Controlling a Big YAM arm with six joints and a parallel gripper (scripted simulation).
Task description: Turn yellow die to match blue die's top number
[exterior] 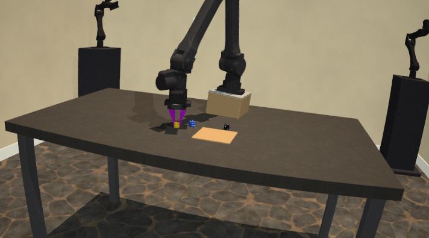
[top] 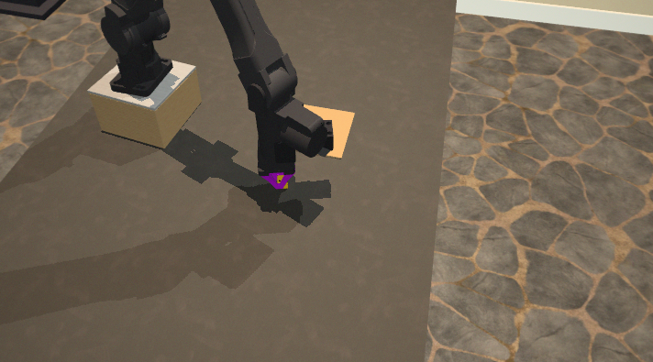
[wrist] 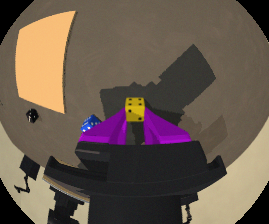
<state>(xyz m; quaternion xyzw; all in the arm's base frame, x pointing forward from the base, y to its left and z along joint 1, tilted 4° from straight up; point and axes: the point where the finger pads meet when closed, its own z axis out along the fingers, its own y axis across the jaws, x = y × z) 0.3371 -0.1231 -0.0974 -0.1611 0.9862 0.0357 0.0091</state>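
The orange mat lies 170 mm to the left of my hand, 30 mm ahead of it and 10 mm below it. From my hand the other things lie so: blue die: 50 mm to the left, 40 mm behind; then black die: 190 mm to the left, 70 mm behind; then yellow die: 10 mm ahead.
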